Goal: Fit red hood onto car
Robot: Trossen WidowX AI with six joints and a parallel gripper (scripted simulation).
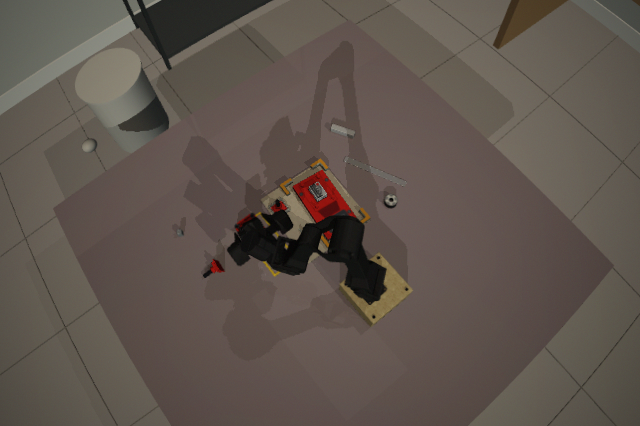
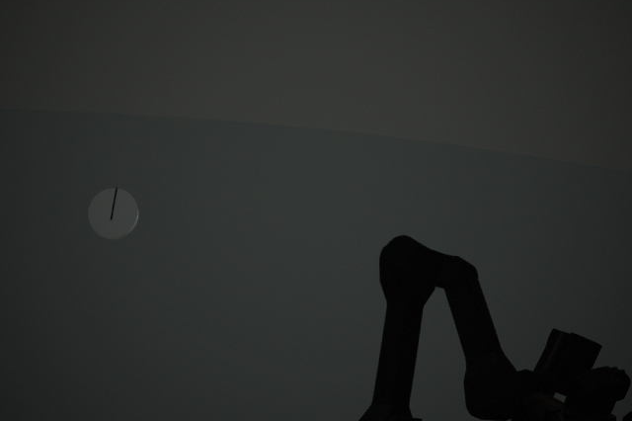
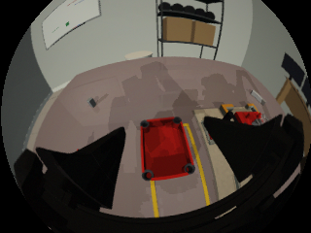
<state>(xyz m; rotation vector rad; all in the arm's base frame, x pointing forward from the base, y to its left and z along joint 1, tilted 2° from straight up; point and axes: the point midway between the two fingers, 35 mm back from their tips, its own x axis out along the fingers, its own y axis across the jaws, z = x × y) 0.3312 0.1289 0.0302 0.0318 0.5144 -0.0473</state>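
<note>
Now: the red hood 60 mm below my gripper tip. Also, from my gripper tip: thin grey strip 100 mm behind, 410 mm to the right, 70 mm below; then tiny grey piece 140 mm ahead, 170 mm to the left, 60 mm below; then grey engine block 40 mm behind, 220 mm to the right, 50 mm below.
</note>
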